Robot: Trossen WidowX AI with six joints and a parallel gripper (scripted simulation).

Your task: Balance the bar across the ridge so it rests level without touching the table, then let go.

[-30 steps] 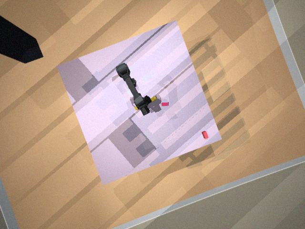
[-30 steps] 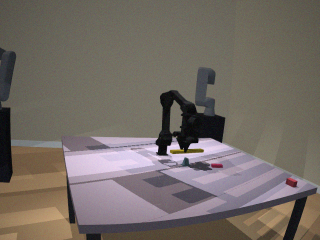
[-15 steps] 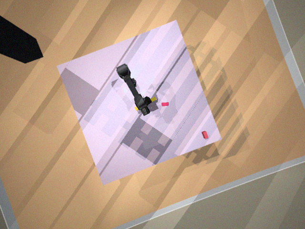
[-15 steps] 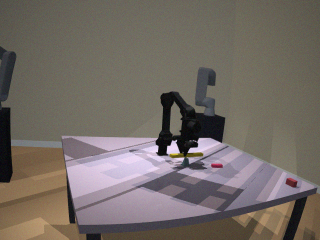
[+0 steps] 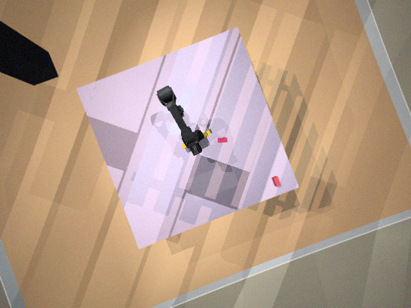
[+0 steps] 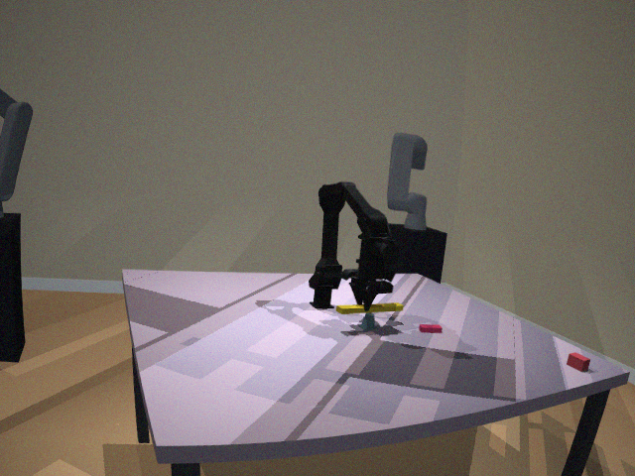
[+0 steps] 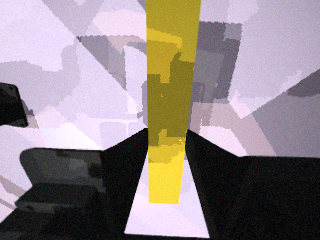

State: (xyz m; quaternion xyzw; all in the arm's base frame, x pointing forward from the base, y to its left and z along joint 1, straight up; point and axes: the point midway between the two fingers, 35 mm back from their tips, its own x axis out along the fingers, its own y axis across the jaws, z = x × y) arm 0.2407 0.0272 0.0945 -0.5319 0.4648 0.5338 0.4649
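Right now my gripper tip is 3 cm to the right of the yellow bar. Round my gripper tip: flat red block: 21 cm to the left, 7 cm ahead, 5 cm below; then teal ridge: 3 cm to the left, 2 cm below.
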